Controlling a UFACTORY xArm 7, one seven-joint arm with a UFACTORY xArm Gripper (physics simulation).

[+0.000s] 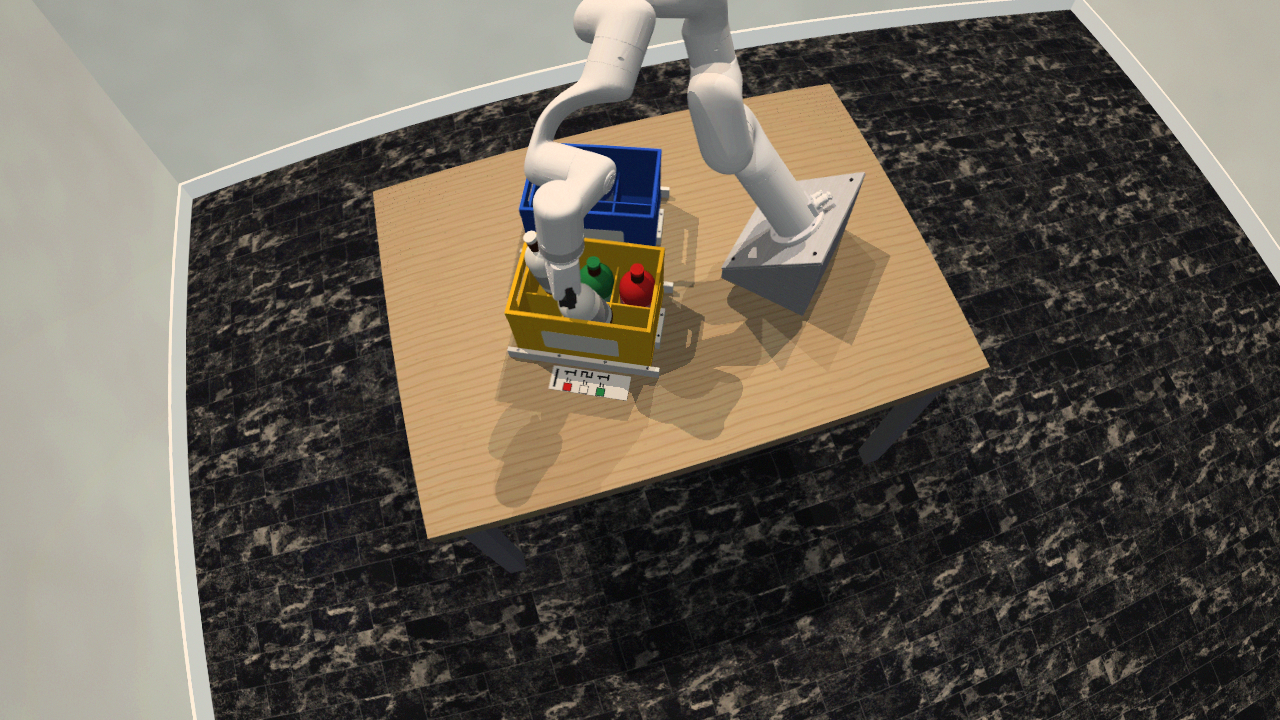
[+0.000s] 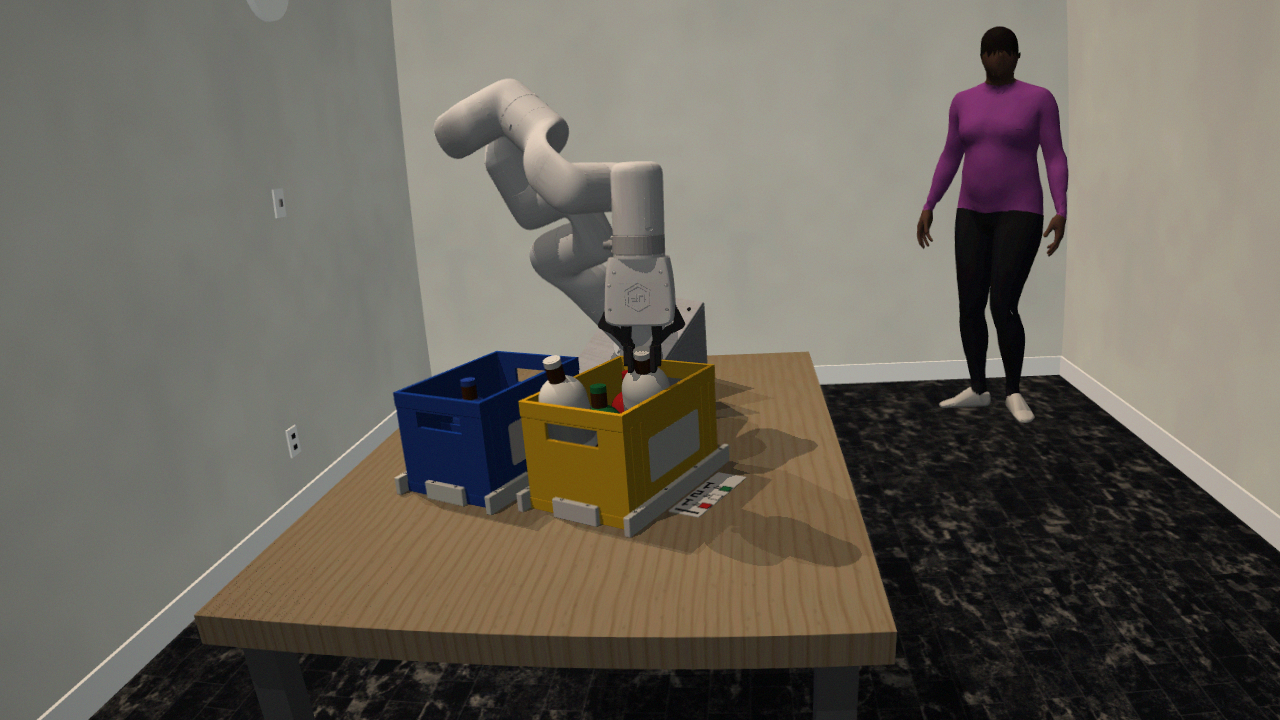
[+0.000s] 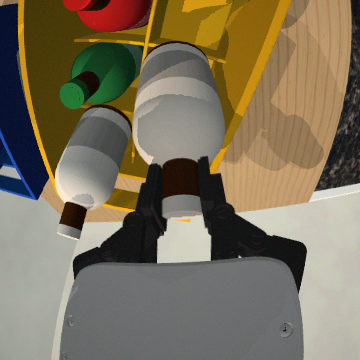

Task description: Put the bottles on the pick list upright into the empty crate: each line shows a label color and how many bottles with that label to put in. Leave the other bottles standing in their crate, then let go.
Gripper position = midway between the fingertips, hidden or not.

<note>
I see my gripper [image 1: 565,296], a white bottle [image 2: 641,384] and a green bottle [image 1: 598,276].
The green bottle is seen too in image 3 [image 3: 101,72]. My gripper also shows in image 3 [image 3: 181,174].
</note>
